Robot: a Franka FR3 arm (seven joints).
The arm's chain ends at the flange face. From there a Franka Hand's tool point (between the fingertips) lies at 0.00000 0.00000 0.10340 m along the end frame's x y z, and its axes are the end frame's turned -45 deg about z.
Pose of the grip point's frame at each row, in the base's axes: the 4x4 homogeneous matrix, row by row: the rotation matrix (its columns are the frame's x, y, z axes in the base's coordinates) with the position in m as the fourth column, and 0 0 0 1 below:
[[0.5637 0.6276 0.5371 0.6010], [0.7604 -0.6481 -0.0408 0.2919], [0.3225 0.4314 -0.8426 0.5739], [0 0 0 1]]
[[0.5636 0.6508 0.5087 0.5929], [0.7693 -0.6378 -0.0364 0.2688], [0.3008 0.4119 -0.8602 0.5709], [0 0 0 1]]
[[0.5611 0.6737 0.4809 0.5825], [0.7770 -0.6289 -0.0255 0.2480], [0.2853 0.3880 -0.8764 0.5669], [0 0 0 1]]
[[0.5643 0.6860 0.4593 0.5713], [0.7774 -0.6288 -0.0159 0.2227], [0.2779 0.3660 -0.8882 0.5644], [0 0 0 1]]
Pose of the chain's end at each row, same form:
[[0.8424 0.0452 0.5371 0.5455], [0.0794 -0.9960 -0.0408 0.2961], [0.5331 0.0770 -0.8426 0.6610], [0 0 0 1]]
[[0.8587 0.0617 0.5087 0.5403], [0.0930 -0.9950 -0.0364 0.2726], [0.5040 0.0786 -0.8602 0.6598], [0 0 0 1]]
[[0.8731 0.0796 0.4809 0.5328], [0.1047 -0.9941 -0.0255 0.2506], [0.4761 0.0726 -0.8764 0.6575], [0 0 0 1]]
[[0.8841 0.0861 0.4593 0.5238], [0.1051 -0.9943 -0.0159 0.2243], [0.4553 0.0623 -0.8882 0.6562], [0 0 0 1]]

